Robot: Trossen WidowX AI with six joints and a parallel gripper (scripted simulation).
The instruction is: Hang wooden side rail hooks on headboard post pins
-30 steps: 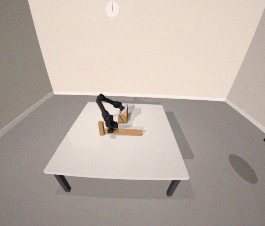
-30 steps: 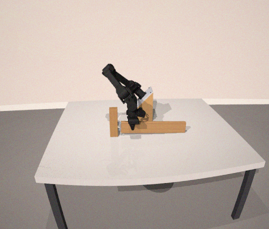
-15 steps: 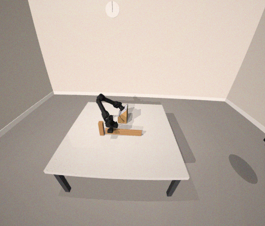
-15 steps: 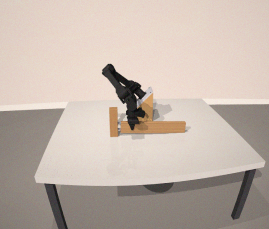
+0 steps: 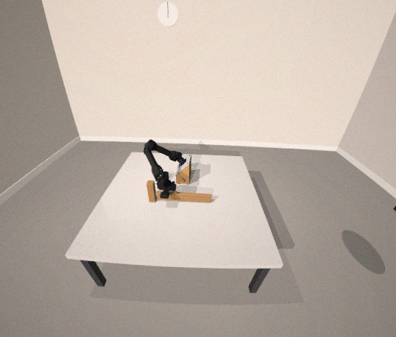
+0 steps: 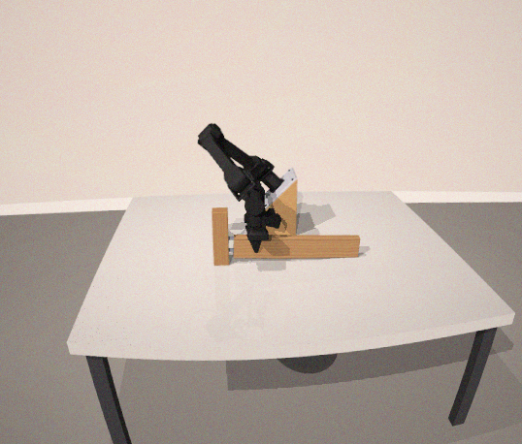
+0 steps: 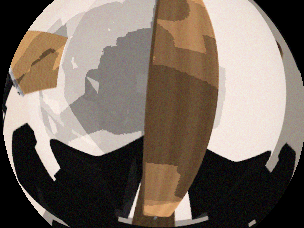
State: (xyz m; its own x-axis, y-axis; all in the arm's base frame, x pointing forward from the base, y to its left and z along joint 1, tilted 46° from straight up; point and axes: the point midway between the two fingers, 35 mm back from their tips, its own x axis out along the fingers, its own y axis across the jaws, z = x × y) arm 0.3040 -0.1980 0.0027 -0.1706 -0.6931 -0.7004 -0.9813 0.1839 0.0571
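Now: the headboard post 110 mm to the right of my gripper tip, 40 mm above it and 10 mm behind it.
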